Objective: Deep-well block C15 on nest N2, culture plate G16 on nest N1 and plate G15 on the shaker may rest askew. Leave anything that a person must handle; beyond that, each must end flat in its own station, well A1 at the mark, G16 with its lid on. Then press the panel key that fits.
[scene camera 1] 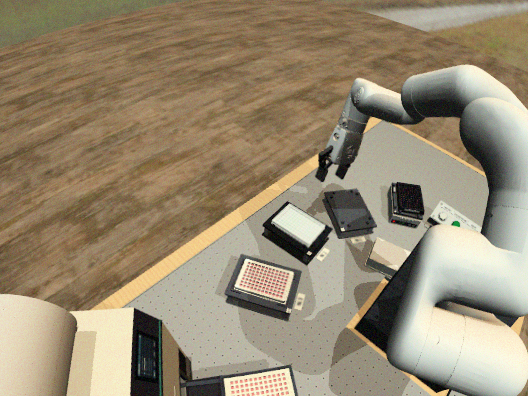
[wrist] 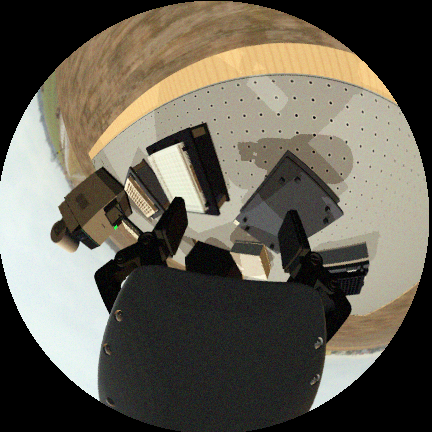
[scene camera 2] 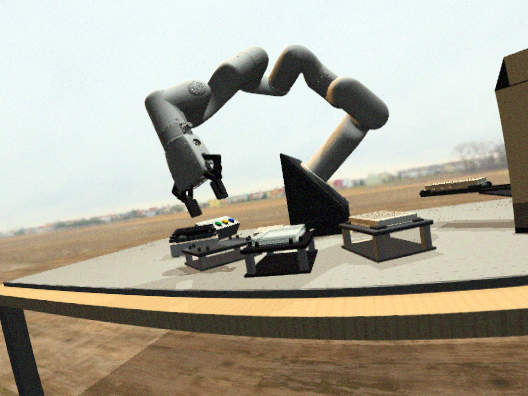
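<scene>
My gripper [scene camera 1: 332, 175] [scene camera 2: 207, 202] [wrist: 234, 215] is open and empty, high above the board beside a dark nest [scene camera 1: 350, 212] [scene camera 2: 215, 246] [wrist: 295, 200] that holds no plate. A white plate [scene camera 1: 298, 223] [scene camera 2: 277, 235] [wrist: 177, 175] sits on the middle nest [scene camera 1: 270, 227] [wrist: 207, 165]. A plate with red wells [scene camera 1: 265, 280] [scene camera 2: 382, 218] [wrist: 140, 197] sits on the far nest [scene camera 1: 296, 282]. A dark plate [scene camera 1: 410, 197] [scene camera 2: 192, 232] [wrist: 352, 285] is on the shaker [scene camera 1: 406, 220] [scene camera 2: 176, 248]. The labels, the A1 marks and any small tilt are too small to tell.
The key panel [scene camera 1: 452, 215] [scene camera 2: 227, 224] stands beside the shaker, partly behind the arm in scene camera 1. A beige box [scene camera 1: 387, 257] [wrist: 252, 257] lies near the black arm base [scene camera 2: 312, 200]. A large instrument [scene camera 1: 105, 345] [scene camera 2: 515, 150] [wrist: 95, 205] has another plate [scene camera 1: 260, 382] [scene camera 2: 455, 184] on its extended tray.
</scene>
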